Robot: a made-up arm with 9 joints. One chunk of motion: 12 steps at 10 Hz.
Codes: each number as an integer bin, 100 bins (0 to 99) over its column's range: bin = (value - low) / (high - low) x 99, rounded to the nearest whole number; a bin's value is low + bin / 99 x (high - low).
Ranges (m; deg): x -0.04..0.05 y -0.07..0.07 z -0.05..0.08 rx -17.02..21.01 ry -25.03..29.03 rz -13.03..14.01
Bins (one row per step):
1: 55 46 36 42 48 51
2: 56 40 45 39 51 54
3: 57 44 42 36 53 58
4: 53 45 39 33 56 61
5: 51 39 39 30 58 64
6: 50 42 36 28 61 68
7: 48 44 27 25 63 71
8: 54 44 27 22 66 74
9: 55 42 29 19 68 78
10: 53 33 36 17 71 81
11: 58 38 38 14 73 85
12: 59 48 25 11 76 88
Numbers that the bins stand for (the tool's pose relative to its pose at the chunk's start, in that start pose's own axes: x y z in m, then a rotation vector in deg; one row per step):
1: 0.0100 -0.0049 -0.0027 -0.89 1.18 0.90
2: 0.0109 -0.0134 0.0091 -2.04 2.82 1.72
3: 0.0118 -0.0078 0.0052 -3.19 3.91 2.81
4: 0.0082 -0.0064 0.0012 -4.34 5.55 3.63
5: 0.0064 -0.0148 0.0012 -5.50 6.64 4.45
6: 0.0055 -0.0106 -0.0027 -6.26 8.28 5.54
7: 0.0036 -0.0078 -0.0145 -7.42 9.37 6.36
8: 0.0091 -0.0078 -0.0145 -8.57 11.01 7.18
9: 0.0100 -0.0106 -0.0119 -9.72 12.10 8.27
10: 0.0082 -0.0233 -0.0027 -10.49 13.74 9.09
11: 0.0127 -0.0163 -0.0001 -11.64 14.83 10.19
12: 0.0136 -0.0021 -0.0172 -12.79 16.47 11.01

